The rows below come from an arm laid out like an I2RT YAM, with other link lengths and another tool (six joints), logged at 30 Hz.
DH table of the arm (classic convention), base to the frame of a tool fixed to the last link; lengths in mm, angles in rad. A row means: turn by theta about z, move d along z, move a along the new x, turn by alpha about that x. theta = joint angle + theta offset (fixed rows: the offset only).
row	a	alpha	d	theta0
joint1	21.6	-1.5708	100.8	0
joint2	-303.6	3.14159	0	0
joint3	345.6	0	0	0.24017
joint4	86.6	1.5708	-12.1	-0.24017
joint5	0	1.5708	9.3	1.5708
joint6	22.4	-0.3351	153	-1.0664
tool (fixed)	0	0	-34.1	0
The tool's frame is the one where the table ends.
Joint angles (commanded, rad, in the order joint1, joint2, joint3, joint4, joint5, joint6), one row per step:
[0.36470 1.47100 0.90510 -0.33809 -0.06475 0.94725]
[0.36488 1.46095 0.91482 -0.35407 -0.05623 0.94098]
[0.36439 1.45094 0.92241 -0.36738 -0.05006 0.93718]
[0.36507 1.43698 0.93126 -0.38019 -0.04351 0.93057]
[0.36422 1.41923 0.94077 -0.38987 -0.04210 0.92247]
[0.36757 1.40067 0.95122 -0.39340 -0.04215 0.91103]
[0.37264 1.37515 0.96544 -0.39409 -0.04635 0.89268]
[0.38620 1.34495 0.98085 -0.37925 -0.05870 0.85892]
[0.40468 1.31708 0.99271 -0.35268 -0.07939 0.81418]
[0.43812 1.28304 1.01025 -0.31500 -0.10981 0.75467]
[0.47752 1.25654 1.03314 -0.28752 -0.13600 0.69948]
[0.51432 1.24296 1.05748 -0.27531 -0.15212 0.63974]
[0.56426 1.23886 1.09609 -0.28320 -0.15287 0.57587]
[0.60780 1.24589 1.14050 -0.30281 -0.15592 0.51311]
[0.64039 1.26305 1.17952 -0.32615 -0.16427 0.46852]
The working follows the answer.
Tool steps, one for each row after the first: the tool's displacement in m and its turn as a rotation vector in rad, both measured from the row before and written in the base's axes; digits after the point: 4 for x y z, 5 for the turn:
[0.0001 -0.0009 0.0069 -0.00838 -0.00766 -0.00019]
[-0.0002 -0.0011 0.0062 -0.00512 -0.00676 -0.00137]
[-0.0002 -0.0005 0.0086 -0.00496 -0.01293 0.00170]
[0.0000 -0.0005 0.0109 0.00055 -0.01898 0.00447]
[0.0001 0.0018 0.0126 0.00232 -0.02691 0.01201]
[-0.0001 0.0033 0.0180 0.00567 -0.04056 0.02137]
[-0.0007 0.0085 0.0233 0.00865 -0.06353 0.04595]
[-0.0021 0.0117 0.0230 0.00794 -0.07187 0.06327]
[-0.0063 0.0191 0.0313 0.01158 -0.09877 0.09298]
[-0.0096 0.0201 0.0296 0.00731 -0.08963 0.09032]
[-0.0096 0.0175 0.0222 -0.01144 -0.07293 0.07865]
[-0.0126 0.0209 0.0220 -0.02581 -0.06733 0.07768]
[-0.0110 0.0188 0.0179 -0.03105 -0.05353 0.07144]
[-0.0074 0.0157 0.0094 -0.02680 -0.02623 0.05775]

Tool pose at each row, in the base's axes (x y z in m, rotation vector in rad; rounded; the steps above come from the unrounded poses):
[0.4219 0.1601 0.1312 -2.45569 1.45312 -0.27404]
[0.4220 0.1592 0.1381 -2.45841 1.45201 -0.28984]
[0.4218 0.1581 0.1443 -2.45818 1.45206 -0.30222]
[0.4215 0.1576 0.1528 -2.45667 1.44566 -0.32115]
[0.4216 0.1571 0.1637 -2.44942 1.43224 -0.34217]
[0.4217 0.1590 0.1763 -2.44121 1.40567 -0.36924]
[0.4216 0.1622 0.1943 -2.42836 1.36117 -0.40696]
[0.4209 0.1707 0.2176 -2.41354 1.27583 -0.46158]
[0.4188 0.1825 0.2406 -2.40043 1.16557 -0.51924]
[0.4125 0.2016 0.2718 -2.37729 1.00744 -0.59198]
[0.4029 0.2217 0.3014 -2.35368 0.85758 -0.65371]
[0.3933 0.2393 0.3236 -2.34557 0.72750 -0.70892]
[0.3807 0.2601 0.3456 -2.34748 0.59803 -0.76336]
[0.3697 0.2789 0.3634 -2.35540 0.48008 -0.80556]
[0.3623 0.2947 0.3728 -2.36902 0.39079 -0.81988]

